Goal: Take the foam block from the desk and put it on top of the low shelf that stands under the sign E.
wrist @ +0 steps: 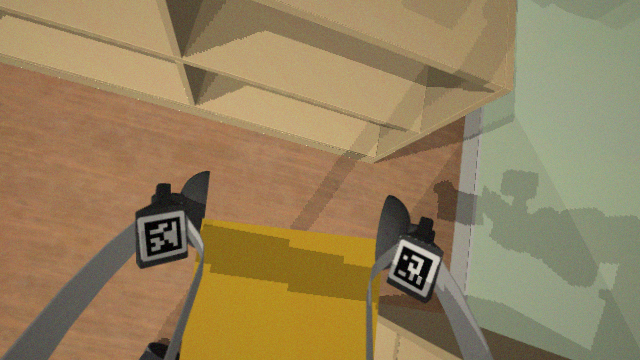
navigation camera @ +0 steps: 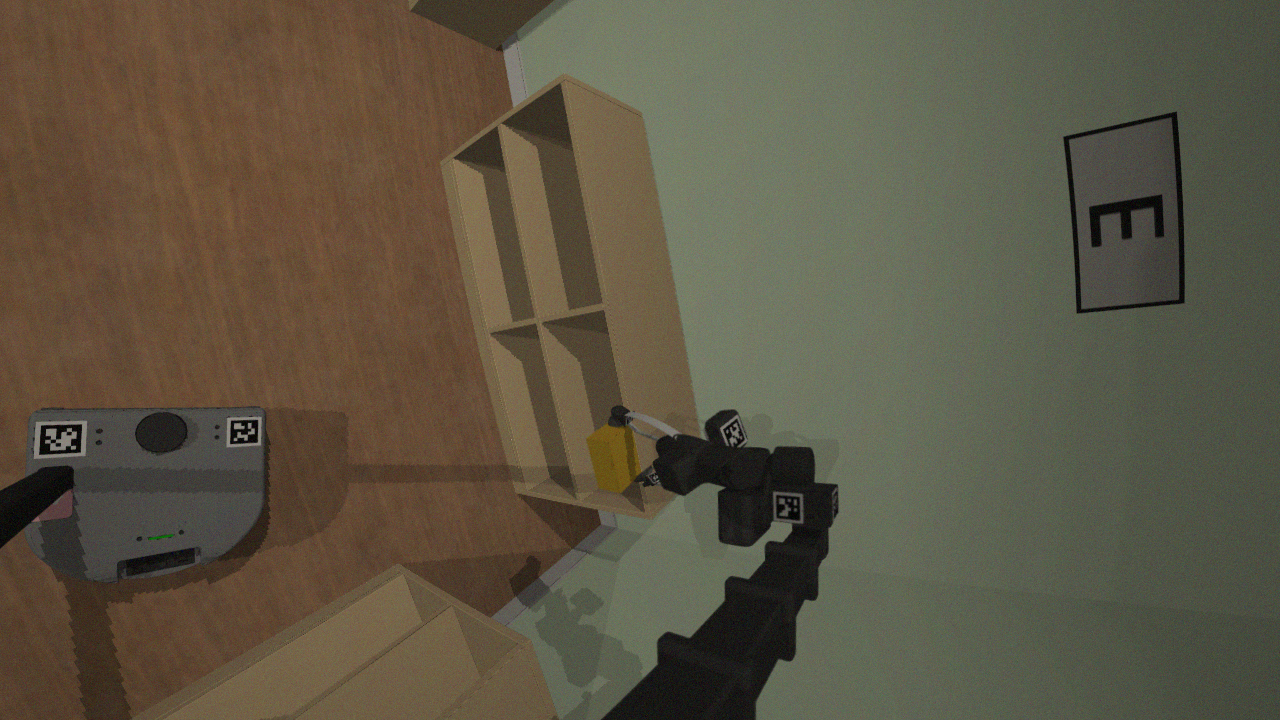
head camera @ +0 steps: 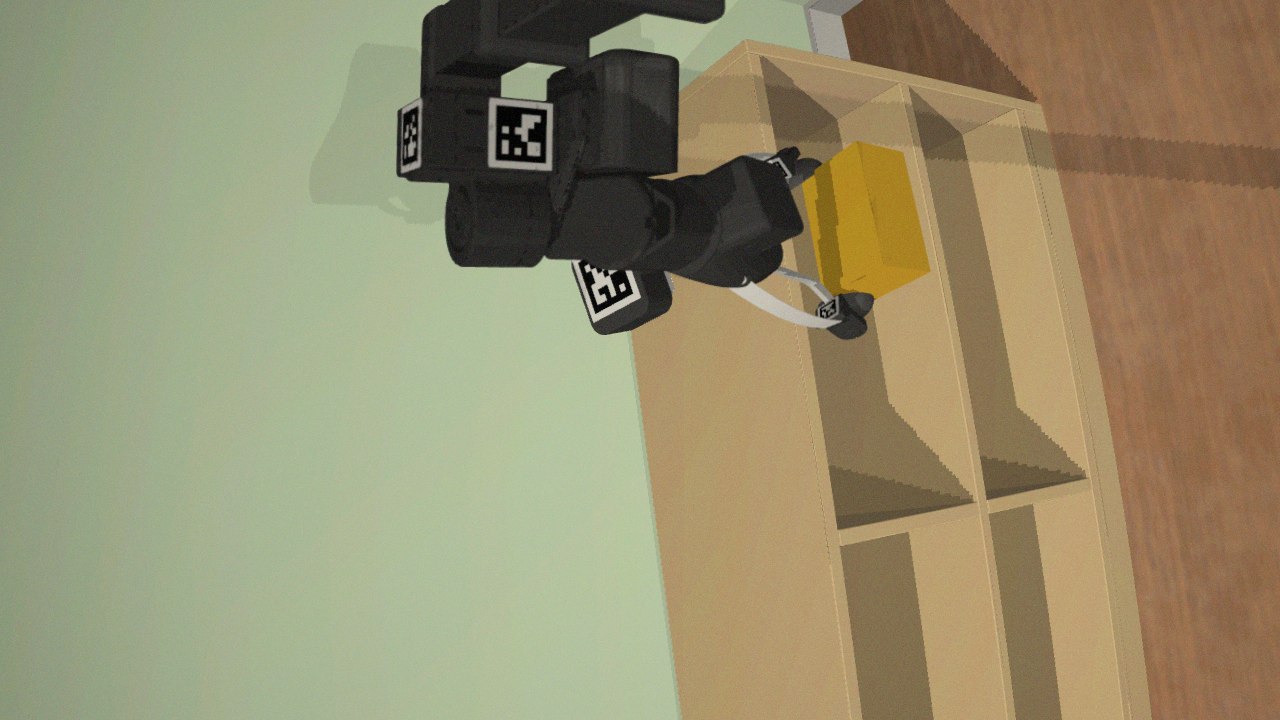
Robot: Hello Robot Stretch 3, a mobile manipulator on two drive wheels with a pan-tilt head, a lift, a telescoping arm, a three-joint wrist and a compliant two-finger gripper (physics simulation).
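Frame: origin at the robot's base, x back, y right, z up, level; millimetres.
Where they show: gripper, fingertip midpoint: (navigation camera: pixel 626 446) (head camera: pixel 830 241); robot's base, origin of the base link: (navigation camera: pixel 163 430).
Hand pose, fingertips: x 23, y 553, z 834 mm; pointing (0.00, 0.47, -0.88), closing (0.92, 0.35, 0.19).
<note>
Things, the pixels of their top centre, and the offset from my fingertips. "pt": a spot on its surface instead. Level surfaces: height alone.
- yellow foam block, middle of its top: (head camera: pixel 836 221) (navigation camera: pixel 627 457) dx +11, dy -42, dz +33 mm
- low wooden shelf, its level: dz -224 mm
- sign E, middle of its top: (navigation camera: pixel 1182 209) dx -432, dy +627, dz +1018 mm
- wooden floor, its level: dz -834 mm
- wooden piece, surface spot: (navigation camera: pixel 478 17) pt dx -1481, dy +92, dz -719 mm
The yellow foam block (head camera: pixel 863 219) (navigation camera: pixel 613 458) (wrist: pixel 285 325) is held between the two fingertips of my gripper (head camera: pixel 830 241) (navigation camera: pixel 632 445) (wrist: pixel 299 207), which is shut on it. The low wooden shelf (head camera: pixel 733 537) (navigation camera: pixel 626 205) (wrist: pixel 480 50) has open compartments and stands against the green wall. In the head and navigation views the block overlaps the compartments near one end of the shelf, beside the top's front edge. In the wrist view the shelf lies beyond the fingertips. The sign E (navigation camera: pixel 1129 268) hangs on the wall above the shelf in the navigation view. The desk does not show.
A second wooden shelf unit (navigation camera: pixel 523 637) stands near the room corner, at the lower left of the navigation view. My base (navigation camera: pixel 161 497) is on the wooden floor (navigation camera: pixel 268 223). Part of another wooden piece (navigation camera: pixel 478 17) shows at the top edge. The wall (head camera: pixel 313 447) rises behind the low shelf.
</note>
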